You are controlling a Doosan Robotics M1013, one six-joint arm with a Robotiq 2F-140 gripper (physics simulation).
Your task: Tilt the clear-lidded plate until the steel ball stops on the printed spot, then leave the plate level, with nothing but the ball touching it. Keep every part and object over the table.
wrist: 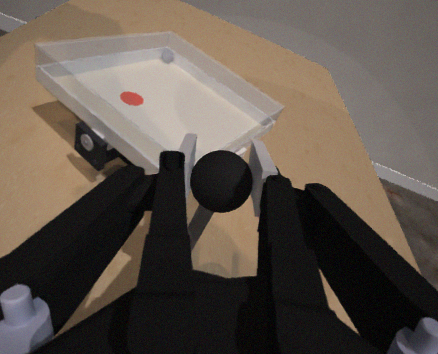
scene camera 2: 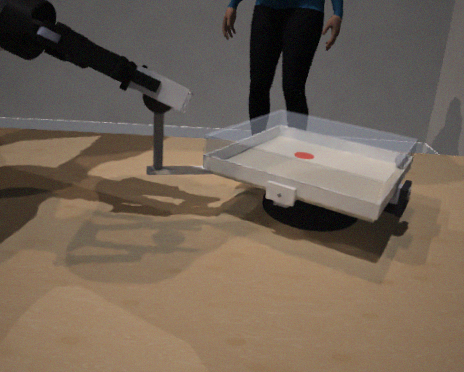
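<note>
The clear-lidded white plate [scene camera 2: 330, 197] [wrist: 112, 137] is tilted, its front right side low in the scene view. The steel ball [wrist: 168, 55] rests at the plate's far corner in the wrist view, away from the red printed spot [scene camera 2: 304, 155] [wrist: 132, 98]. In the scene view I cannot clearly tell the ball from the corner wall. My gripper [scene camera 2: 172, 95] [wrist: 222, 154] is shut on the black ball knob [scene camera 2: 156, 105] [wrist: 220, 187], its pale pads on either side. The knob tops a grey post [scene camera 2: 158, 140] joined by a low bar to the plate's left side.
A round black base [scene camera 2: 310, 215] stands under the plate on the wooden table [scene camera 2: 240, 300] [wrist: 310, 115]. A black side mount [scene camera 2: 404, 196] shows at the right and another mount [wrist: 91, 145] in the wrist view. A person [scene camera 2: 287, 45] stands behind the table.
</note>
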